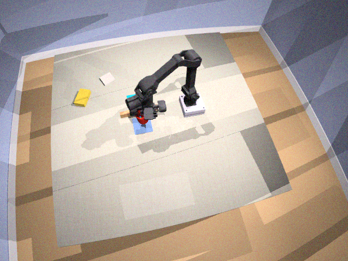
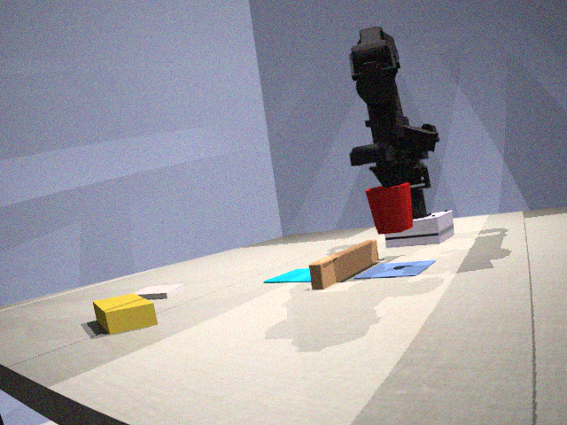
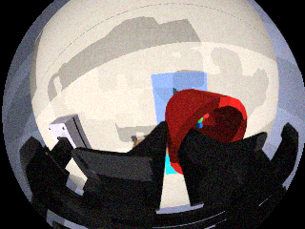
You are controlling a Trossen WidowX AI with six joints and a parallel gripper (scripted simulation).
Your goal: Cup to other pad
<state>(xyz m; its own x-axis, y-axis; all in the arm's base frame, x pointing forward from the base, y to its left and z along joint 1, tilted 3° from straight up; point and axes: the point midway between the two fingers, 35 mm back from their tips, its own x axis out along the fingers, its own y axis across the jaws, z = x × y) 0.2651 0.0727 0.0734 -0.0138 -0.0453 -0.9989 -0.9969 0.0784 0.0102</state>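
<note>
Now: the cyan pad 18 cm to the right of my gripper tip, 11 cm below it and 4 cm ahead of it. The rest, counted from my gripper tip: red cup: 3 cm ahead, 1 cm to the right; brown wooden bar: 9 cm to the right, 9 cm below, 4 cm ahead; blue pad: 11 cm below, 4 cm ahead, 1 cm to the right.
</note>
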